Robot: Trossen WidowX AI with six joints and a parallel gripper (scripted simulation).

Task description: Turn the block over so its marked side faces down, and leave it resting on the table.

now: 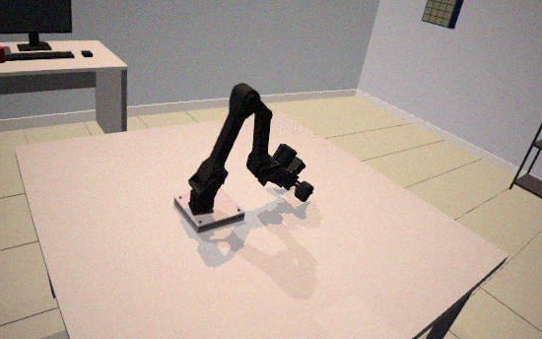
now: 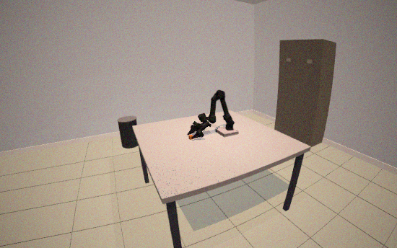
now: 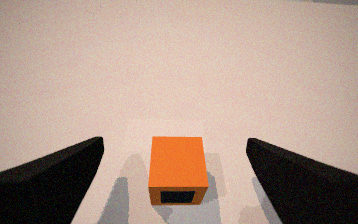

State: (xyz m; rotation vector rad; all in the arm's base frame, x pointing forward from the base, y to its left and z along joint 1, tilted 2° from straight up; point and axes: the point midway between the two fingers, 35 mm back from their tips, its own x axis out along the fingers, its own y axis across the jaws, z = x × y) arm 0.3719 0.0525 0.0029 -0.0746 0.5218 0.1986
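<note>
The orange block is 2 cm behind my gripper tip and 1 cm below it.
</note>
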